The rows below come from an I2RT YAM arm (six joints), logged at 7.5 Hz.
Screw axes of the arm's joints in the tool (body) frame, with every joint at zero. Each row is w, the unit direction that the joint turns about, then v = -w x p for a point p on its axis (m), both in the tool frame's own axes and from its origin. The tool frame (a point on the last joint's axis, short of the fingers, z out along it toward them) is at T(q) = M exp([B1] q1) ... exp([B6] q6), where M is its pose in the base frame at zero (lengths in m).
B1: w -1 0 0 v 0 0.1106 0
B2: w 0 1 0 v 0.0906 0 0.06
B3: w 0 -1 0 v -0.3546 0 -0.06
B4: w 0 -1 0 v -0.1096 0 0
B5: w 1 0 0 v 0 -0.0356 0
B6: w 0 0 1 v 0 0 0
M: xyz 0.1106 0 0.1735 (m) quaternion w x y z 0.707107 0 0.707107 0
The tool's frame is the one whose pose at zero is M.
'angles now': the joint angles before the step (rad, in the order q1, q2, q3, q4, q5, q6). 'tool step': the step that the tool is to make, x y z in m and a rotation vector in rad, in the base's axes. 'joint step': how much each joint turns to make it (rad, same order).
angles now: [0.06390, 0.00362, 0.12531, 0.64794, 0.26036, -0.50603]
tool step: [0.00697, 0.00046, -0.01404, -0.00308, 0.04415, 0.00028]
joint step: [0.00002, 0.00002, -0.04426, 0.00003, -0.00036, -0.00001]
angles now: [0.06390, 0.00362, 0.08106, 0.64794, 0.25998, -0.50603]
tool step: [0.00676, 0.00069, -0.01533, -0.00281, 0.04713, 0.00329]
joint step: [0.00309, -0.00004, -0.04728, -0.00006, 0.00002, 0.00036]
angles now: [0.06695, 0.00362, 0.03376, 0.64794, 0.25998, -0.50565]
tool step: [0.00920, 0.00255, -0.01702, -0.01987, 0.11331, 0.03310]
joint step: [0.01186, -0.00005, -0.02859, -0.08666, -0.02401, 0.00304]
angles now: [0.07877, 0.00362, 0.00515, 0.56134, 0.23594, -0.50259]
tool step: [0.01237, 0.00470, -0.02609, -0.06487, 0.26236, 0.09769]
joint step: [-0.00037, 0.00006, 0.00000, -0.26698, -0.10718, 0.00076]
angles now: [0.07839, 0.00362, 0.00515, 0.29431, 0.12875, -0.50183]
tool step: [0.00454, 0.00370, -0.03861, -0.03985, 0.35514, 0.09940]
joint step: [-0.00267, -0.00005, 0.00002, -0.35751, -0.10224, -0.00038]
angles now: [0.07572, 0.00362, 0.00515, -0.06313, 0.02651, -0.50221]
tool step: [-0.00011, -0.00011, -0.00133, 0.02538, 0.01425, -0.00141]
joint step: [-0.00154, 0.00001, 0.00036, -0.01334, -0.00193, 0.02631]
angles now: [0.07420, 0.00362, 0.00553, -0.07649, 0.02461, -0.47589]
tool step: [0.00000, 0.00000, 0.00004, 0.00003, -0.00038, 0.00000]
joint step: [0.00000, -0.00005, 0.00000, 0.00033, 0.00000, 0.00000]
